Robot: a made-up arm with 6 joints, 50 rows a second.
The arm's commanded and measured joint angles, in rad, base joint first. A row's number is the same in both.
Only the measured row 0 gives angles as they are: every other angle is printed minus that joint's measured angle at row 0.
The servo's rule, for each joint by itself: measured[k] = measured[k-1] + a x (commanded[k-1-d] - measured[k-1]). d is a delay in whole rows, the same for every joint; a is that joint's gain. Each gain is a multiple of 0.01, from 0.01 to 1. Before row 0 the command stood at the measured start. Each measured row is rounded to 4 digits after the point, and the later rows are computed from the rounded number. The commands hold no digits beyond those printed.
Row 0, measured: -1.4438, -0.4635, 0.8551, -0.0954, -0.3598, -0.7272
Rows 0 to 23, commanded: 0.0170, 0.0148, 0.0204, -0.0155, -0.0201, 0.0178; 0.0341, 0.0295, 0.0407, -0.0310, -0.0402, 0.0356; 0.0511, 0.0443, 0.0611, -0.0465, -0.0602, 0.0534; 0.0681, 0.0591, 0.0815, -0.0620, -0.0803, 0.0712; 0.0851, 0.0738, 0.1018, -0.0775, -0.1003, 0.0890; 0.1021, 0.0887, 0.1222, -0.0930, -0.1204, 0.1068; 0.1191, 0.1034, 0.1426, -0.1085, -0.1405, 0.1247; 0.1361, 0.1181, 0.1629, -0.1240, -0.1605, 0.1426; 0.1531, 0.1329, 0.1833, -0.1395, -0.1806, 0.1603; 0.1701, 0.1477, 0.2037, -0.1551, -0.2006, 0.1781; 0.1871, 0.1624, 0.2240, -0.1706, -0.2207, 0.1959; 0.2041, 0.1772, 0.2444, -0.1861, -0.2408, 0.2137; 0.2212, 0.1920, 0.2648, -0.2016, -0.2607, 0.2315; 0.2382, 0.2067, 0.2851, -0.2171, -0.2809, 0.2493; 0.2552, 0.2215, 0.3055, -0.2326, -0.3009, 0.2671; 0.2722, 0.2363, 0.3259, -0.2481, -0.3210, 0.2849; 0.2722, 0.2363, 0.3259, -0.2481, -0.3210, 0.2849; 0.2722, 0.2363, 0.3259, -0.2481, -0.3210, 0.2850; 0.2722, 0.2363, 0.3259, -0.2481, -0.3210, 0.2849; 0.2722, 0.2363, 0.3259, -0.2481, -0.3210, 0.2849; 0.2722, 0.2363, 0.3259, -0.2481, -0.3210, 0.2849; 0.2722, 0.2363, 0.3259, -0.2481, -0.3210, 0.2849; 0.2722, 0.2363, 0.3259, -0.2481, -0.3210, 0.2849; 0.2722, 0.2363, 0.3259, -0.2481, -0.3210, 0.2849
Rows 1 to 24, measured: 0.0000, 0.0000, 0.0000, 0.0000, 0.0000, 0.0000; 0.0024, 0.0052, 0.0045, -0.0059, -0.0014, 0.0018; 0.0068, 0.0137, 0.0125, -0.0154, -0.0041, 0.0052; 0.0130, 0.0244, 0.0232, -0.0272, -0.0080, 0.0100; 0.0207, 0.0365, 0.0360, -0.0404, -0.0131, 0.0161; 0.0297, 0.0496, 0.0505, -0.0545, -0.0192, 0.0234; 0.0398, 0.0633, 0.0663, -0.0691, -0.0263, 0.0317; 0.0509, 0.0773, 0.0831, -0.0841, -0.0343, 0.0410; 0.0628, 0.0916, 0.1007, -0.0993, -0.0431, 0.0512; 0.0754, 0.1061, 0.1189, -0.1146, -0.0527, 0.0621; 0.0887, 0.1207, 0.1376, -0.1300, -0.0631, 0.0737; 0.1025, 0.1353, 0.1566, -0.1454, -0.0741, 0.0859; 0.1167, 0.1500, 0.1759, -0.1609, -0.0858, 0.0987; 0.1313, 0.1647, 0.1955, -0.1764, -0.0980, 0.1120; 0.1463, 0.1794, 0.2152, -0.1919, -0.1108, 0.1257; 0.1615, 0.1941, 0.2351, -0.2074, -0.1241, 0.1398; 0.1770, 0.2089, 0.2551, -0.2229, -0.1379, 0.1543; 0.1903, 0.2185, 0.2707, -0.2325, -0.1507, 0.1674; 0.2018, 0.2247, 0.2828, -0.2384, -0.1626, 0.1792; 0.2117, 0.2288, 0.2923, -0.2421, -0.1737, 0.1898; 0.2202, 0.2314, 0.2997, -0.2444, -0.1840, 0.1993; 0.2275, 0.2331, 0.3055, -0.2458, -0.1936, 0.2079; 0.2338, 0.2342, 0.3100, -0.2467, -0.2025, 0.2156; 0.2392, 0.2349, 0.3135, -0.2472, -0.2108, 0.2225
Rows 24 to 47, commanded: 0.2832, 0.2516, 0.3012, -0.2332, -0.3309, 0.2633; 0.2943, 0.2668, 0.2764, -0.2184, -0.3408, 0.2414; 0.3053, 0.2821, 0.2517, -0.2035, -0.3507, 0.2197; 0.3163, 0.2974, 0.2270, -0.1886, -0.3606, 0.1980; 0.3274, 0.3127, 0.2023, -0.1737, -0.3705, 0.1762; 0.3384, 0.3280, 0.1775, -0.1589, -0.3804, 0.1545; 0.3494, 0.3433, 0.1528, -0.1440, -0.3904, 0.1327; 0.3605, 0.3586, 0.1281, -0.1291, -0.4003, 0.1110; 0.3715, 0.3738, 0.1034, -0.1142, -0.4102, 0.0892; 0.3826, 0.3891, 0.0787, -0.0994, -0.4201, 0.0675; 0.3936, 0.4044, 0.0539, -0.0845, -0.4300, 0.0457; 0.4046, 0.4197, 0.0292, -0.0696, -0.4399, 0.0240; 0.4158, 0.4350, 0.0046, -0.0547, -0.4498, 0.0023; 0.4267, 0.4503, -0.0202, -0.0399, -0.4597, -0.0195; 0.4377, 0.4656, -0.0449, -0.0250, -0.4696, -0.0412; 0.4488, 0.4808, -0.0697, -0.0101, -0.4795, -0.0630; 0.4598, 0.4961, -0.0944, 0.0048, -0.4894, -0.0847; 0.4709, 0.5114, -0.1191, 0.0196, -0.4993, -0.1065; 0.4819, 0.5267, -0.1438, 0.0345, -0.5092, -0.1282; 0.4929, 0.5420, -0.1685, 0.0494, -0.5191, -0.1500; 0.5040, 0.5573, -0.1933, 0.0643, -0.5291, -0.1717; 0.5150, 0.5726, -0.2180, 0.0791, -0.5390, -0.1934; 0.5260, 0.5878, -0.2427, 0.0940, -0.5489, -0.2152; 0.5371, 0.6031, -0.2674, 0.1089, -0.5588, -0.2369
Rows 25 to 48, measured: 0.2438, 0.2354, 0.3162, -0.2475, -0.2185, 0.2287; 0.2493, 0.2411, 0.3129, -0.2421, -0.2264, 0.2322; 0.2556, 0.2501, 0.3049, -0.2331, -0.2344, 0.2331; 0.2626, 0.2613, 0.2932, -0.2219, -0.2425, 0.2318; 0.2701, 0.2739, 0.2786, -0.2092, -0.2508, 0.2284; 0.2781, 0.2875, 0.2618, -0.1957, -0.2592, 0.2232; 0.2865, 0.3017, 0.2433, -0.1817, -0.2677, 0.2163; 0.2953, 0.3163, 0.2234, -0.1674, -0.2763, 0.2079; 0.3044, 0.3311, 0.2024, -0.1528, -0.2850, 0.1982; 0.3138, 0.3460, 0.1806, -0.1381, -0.2938, 0.1873; 0.3234, 0.3611, 0.1582, -0.1234, -0.3026, 0.1753; 0.3332, 0.3763, 0.1353, -0.1086, -0.3115, 0.1623; 0.3432, 0.3915, 0.1120, -0.0938, -0.3205, 0.1485; 0.3534, 0.4067, 0.0884, -0.0789, -0.3296, 0.1339; 0.3637, 0.4220, 0.0645, -0.0641, -0.3387, 0.1186; 0.3741, 0.4373, 0.0404, -0.0492, -0.3479, 0.1026; 0.3846, 0.4525, 0.0162, -0.0343, -0.3571, 0.0860; 0.3951, 0.4678, -0.0081, -0.0194, -0.3664, 0.0689; 0.4057, 0.4831, -0.0325, -0.0046, -0.3757, 0.0514; 0.4164, 0.4984, -0.0570, 0.0103, -0.3850, 0.0334; 0.4271, 0.5137, -0.0815, 0.0252, -0.3944, 0.0151; 0.4379, 0.5290, -0.1061, 0.0401, -0.4038, -0.0036; 0.4487, 0.5443, -0.1307, 0.0549, -0.4133, -0.0226; 0.4595, 0.5595, -0.1553, 0.0698, -0.4228, -0.0419
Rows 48 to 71, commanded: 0.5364, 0.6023, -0.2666, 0.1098, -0.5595, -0.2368; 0.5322, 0.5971, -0.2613, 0.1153, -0.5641, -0.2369; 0.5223, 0.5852, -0.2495, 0.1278, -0.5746, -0.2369; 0.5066, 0.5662, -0.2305, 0.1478, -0.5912, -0.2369; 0.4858, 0.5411, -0.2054, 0.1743, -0.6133, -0.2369; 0.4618, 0.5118, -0.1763, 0.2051, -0.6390, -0.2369; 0.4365, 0.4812, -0.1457, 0.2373, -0.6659, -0.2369; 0.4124, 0.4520, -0.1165, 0.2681, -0.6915, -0.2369; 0.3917, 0.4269, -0.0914, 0.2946, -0.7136, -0.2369; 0.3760, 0.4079, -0.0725, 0.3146, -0.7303, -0.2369; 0.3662, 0.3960, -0.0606, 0.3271, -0.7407, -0.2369; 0.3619, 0.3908, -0.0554, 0.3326, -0.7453, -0.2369; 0.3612, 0.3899, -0.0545, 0.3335, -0.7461, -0.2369; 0.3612, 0.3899, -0.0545, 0.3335, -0.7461, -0.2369; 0.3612, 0.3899, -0.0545, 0.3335, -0.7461, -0.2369; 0.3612, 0.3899, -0.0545, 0.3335, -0.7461, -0.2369; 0.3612, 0.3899, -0.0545, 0.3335, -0.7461, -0.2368; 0.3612, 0.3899, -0.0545, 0.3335, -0.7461, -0.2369; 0.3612, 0.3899, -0.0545, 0.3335, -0.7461, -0.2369; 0.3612, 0.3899, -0.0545, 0.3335, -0.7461, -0.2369; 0.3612, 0.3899, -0.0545, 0.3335, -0.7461, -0.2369; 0.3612, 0.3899, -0.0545, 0.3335, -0.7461, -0.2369; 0.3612, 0.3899, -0.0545, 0.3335, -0.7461, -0.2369; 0.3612, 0.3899, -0.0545, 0.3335, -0.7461, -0.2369
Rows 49 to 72, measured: 0.4704, 0.5748, -0.1800, 0.0847, -0.4323, -0.0614; 0.4796, 0.5844, -0.1991, 0.0942, -0.4412, -0.0789; 0.4870, 0.5888, -0.2128, 0.1022, -0.4498, -0.0947; 0.4919, 0.5875, -0.2209, 0.1119, -0.4585, -0.1089; 0.4940, 0.5800, -0.2230, 0.1255, -0.4678, -0.1217; 0.4929, 0.5664, -0.2191, 0.1440, -0.4780, -0.1332; 0.4885, 0.5473, -0.2097, 0.1672, -0.4893, -0.1436; 0.4812, 0.5242, -0.1956, 0.1938, -0.5017, -0.1529; 0.4716, 0.4989, -0.1782, 0.2220, -0.5150, -0.1613; 0.4604, 0.4737, -0.1591, 0.2496, -0.5289, -0.1689; 0.4486, 0.4507, -0.1400, 0.2743, -0.5430, -0.1757; 0.4371, 0.4316, -0.1225, 0.2944, -0.5568, -0.1818; 0.4266, 0.4173, -0.1077, 0.3089, -0.5700, -0.1873; 0.4174, 0.4077, -0.0960, 0.3182, -0.5823, -0.1923; 0.4095, 0.4015, -0.0869, 0.3240, -0.5938, -0.1968; 0.4027, 0.3974, -0.0798, 0.3276, -0.6045, -0.2008; 0.3969, 0.3948, -0.0742, 0.3298, -0.6144, -0.2044; 0.3919, 0.3931, -0.0699, 0.3312, -0.6236, -0.2076; 0.3876, 0.3920, -0.0665, 0.3321, -0.6322, -0.2105; 0.3839, 0.3913, -0.0639, 0.3326, -0.6402, -0.2131; 0.3807, 0.3908, -0.0618, 0.3329, -0.6476, -0.2155; 0.3780, 0.3905, -0.0602, 0.3331, -0.6545, -0.2176; 0.3756, 0.3903, -0.0589, 0.3333, -0.6609, -0.2195; 0.3736, 0.3902, -0.0579, 0.3334, -0.6669, -0.2212
